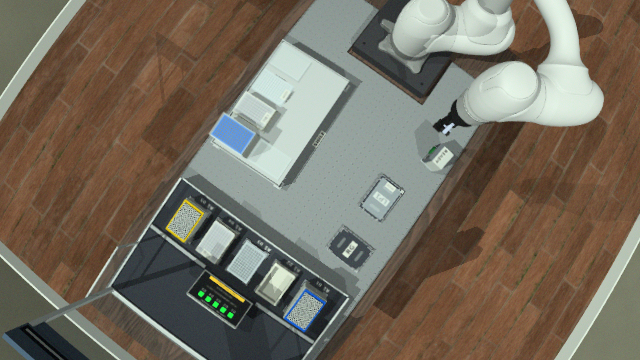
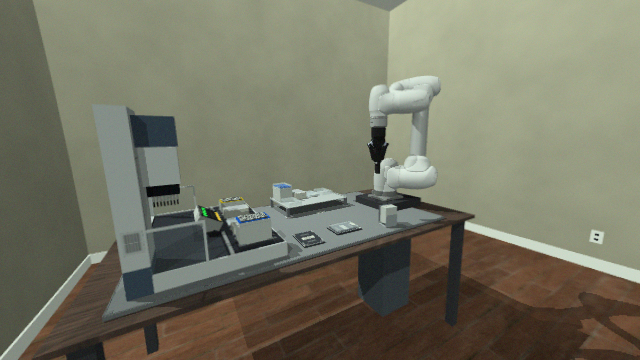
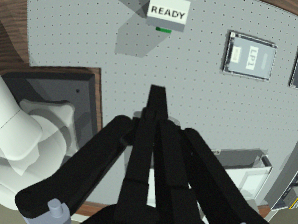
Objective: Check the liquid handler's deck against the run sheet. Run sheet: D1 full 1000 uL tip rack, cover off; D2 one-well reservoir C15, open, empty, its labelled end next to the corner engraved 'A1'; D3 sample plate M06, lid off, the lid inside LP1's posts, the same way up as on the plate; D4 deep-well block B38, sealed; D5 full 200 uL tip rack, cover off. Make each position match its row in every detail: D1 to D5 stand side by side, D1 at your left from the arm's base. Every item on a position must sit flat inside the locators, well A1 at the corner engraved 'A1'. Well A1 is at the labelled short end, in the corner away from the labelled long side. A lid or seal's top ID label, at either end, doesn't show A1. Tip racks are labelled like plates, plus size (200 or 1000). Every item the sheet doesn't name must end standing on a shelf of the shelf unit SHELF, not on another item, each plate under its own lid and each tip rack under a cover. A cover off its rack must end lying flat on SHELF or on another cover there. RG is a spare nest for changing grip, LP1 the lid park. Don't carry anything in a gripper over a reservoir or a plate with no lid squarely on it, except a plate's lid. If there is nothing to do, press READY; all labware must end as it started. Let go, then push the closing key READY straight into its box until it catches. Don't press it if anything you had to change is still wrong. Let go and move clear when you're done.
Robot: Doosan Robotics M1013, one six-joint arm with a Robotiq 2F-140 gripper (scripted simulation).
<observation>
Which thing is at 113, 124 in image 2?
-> A liquid handler's tower.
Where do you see a yellow-rimmed tip rack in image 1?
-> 190, 216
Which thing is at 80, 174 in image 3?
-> My gripper.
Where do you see a pale block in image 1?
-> At 220, 236
</observation>
